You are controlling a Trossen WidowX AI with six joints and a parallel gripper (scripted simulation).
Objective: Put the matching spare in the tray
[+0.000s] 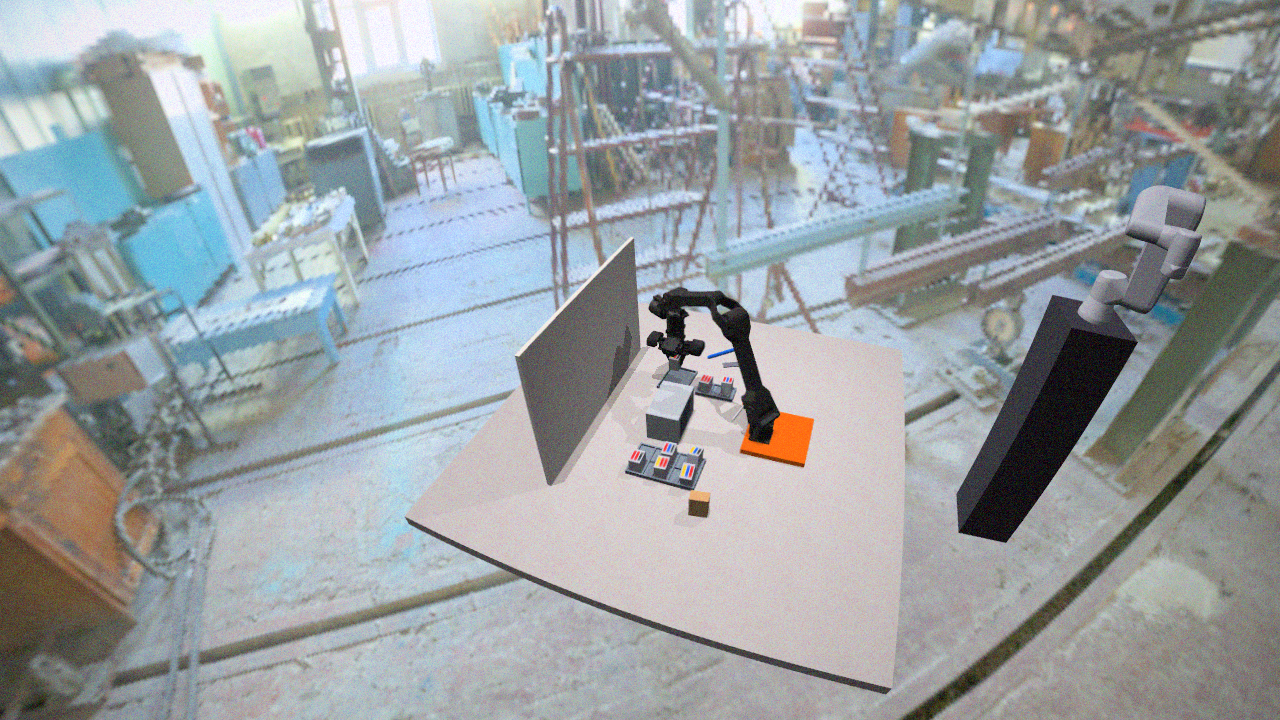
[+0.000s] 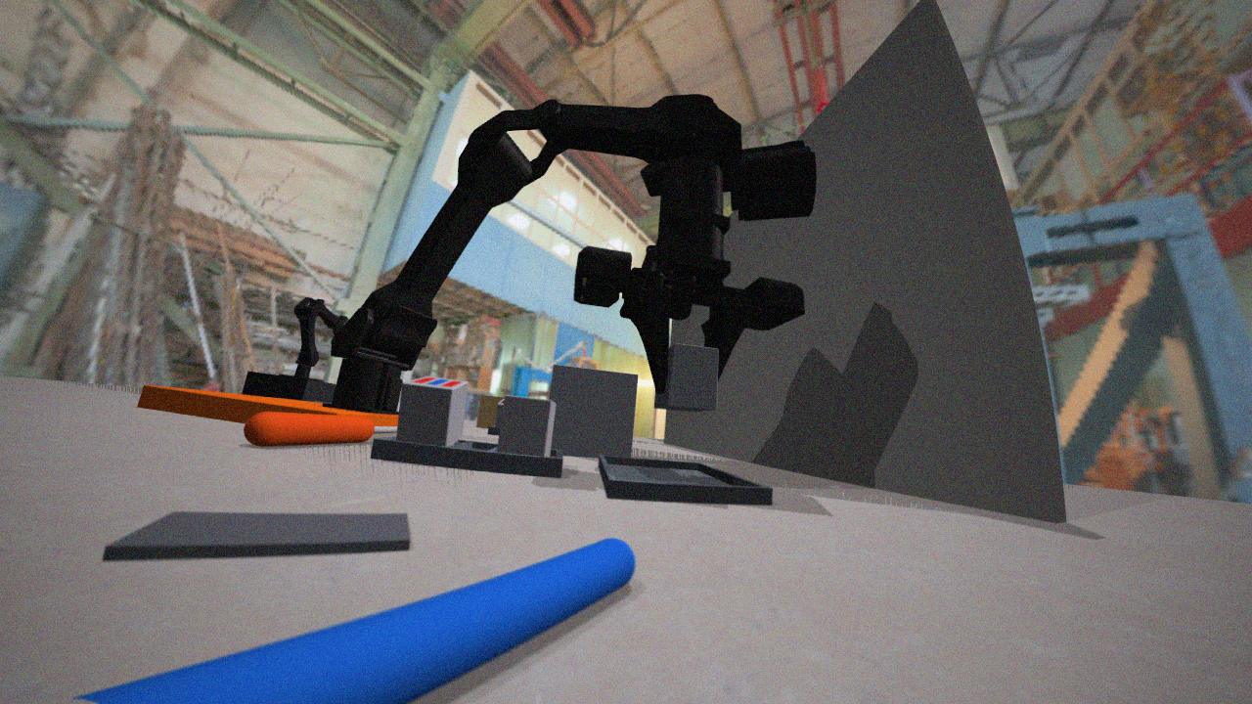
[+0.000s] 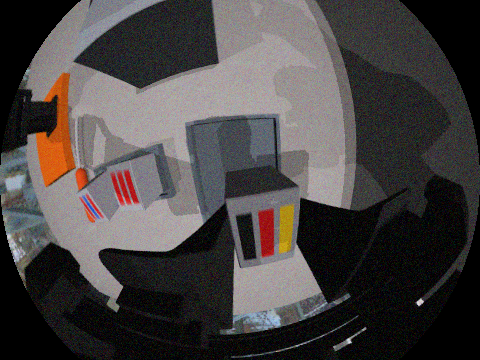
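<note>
My gripper tip is now 10 mm past the dark tray and 60 mm above it. Also, from my gripper tip: rack 150 mm behind, 20 mm to the left, 60 mm below; then grey spare block 20 mm above; then mounted unit 60 mm behind, 220 mm to the left, 20 mm below.
</note>
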